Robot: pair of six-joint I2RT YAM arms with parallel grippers.
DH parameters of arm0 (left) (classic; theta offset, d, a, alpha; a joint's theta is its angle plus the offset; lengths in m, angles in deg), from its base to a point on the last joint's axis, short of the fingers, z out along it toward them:
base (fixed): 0 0 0 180
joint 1: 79.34 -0.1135 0.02 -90
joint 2: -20.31 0 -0.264 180
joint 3: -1.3 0 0.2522 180
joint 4: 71.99 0 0.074 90
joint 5: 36.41 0 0 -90
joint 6: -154.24 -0.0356 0 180
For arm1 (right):
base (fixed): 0 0 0 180
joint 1: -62.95 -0.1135 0.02 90
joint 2: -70.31 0 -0.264 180
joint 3: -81.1 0 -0.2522 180
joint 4: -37.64 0 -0.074 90
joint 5: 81.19 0 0 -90
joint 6: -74.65 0.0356 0 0
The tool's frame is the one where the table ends.
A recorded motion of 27 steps. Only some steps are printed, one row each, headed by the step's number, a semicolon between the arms.
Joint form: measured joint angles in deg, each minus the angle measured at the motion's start. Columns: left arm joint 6, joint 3, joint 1, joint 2, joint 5, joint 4; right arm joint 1, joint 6, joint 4, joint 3, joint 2, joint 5.
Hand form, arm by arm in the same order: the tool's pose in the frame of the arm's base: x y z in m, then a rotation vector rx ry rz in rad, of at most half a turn. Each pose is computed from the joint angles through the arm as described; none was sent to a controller.
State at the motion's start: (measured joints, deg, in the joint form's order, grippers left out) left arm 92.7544 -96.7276 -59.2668 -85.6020 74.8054 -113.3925; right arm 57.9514 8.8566 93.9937 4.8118 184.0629 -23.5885
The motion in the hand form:
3: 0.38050 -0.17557 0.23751 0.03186 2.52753 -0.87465; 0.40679 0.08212 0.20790 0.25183 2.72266 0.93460
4: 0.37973 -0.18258 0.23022 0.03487 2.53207 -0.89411; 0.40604 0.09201 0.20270 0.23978 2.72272 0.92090
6: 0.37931 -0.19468 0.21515 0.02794 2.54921 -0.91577; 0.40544 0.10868 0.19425 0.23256 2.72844 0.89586
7: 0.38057 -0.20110 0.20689 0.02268 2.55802 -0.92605; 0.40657 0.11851 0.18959 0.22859 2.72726 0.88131
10: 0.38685 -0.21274 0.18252 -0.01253 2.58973 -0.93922; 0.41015 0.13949 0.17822 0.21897 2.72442 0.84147
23: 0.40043 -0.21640 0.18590 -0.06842 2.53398 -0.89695; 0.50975 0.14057 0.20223 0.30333 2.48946 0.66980
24: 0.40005 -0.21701 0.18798 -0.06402 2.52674 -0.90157; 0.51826 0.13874 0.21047 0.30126 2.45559 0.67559
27: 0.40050 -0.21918 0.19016 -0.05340 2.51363 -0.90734; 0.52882 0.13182 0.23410 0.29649 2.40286 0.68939
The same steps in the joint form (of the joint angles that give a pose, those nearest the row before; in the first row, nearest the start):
3: 1.57 1.27 2.84 -1.75 1.18 3.98; -3.82 2.78 -5.27 -3.56 -0.92 0.61
4: 2.49 1.97 3.74 -2.54 1.49 5.62; -5.27 3.65 -7.15 -4.44 -0.63 1.70
6: 4.28 2.84 5.25 -4.44 1.53 8.15; -7.67 5.44 -9.59 -5.20 0.24 3.69
7: 5.20 2.84 5.95 -5.81 1.55 9.40; -9.03 6.49 -11.04 -5.16 1.07 4.90
10: 7.52 2.34 6.95 -9.99 1.49 12.04; -11.82 8.39 -13.86 -4.48 3.41 7.80
23: 9.16 -0.59 6.84 -11.87 -2.03 13.81; -9.46 9.53 -11.19 27.21 21.00 18.08
24: 9.16 -0.59 6.93 -11.63 -1.99 14.01; -9.05 9.46 -10.60 31.08 22.45 18.10
27: 9.05 -0.87 7.15 -11.63 -2.01 14.49; -8.04 9.16 -7.63 38.60 24.15 17.62

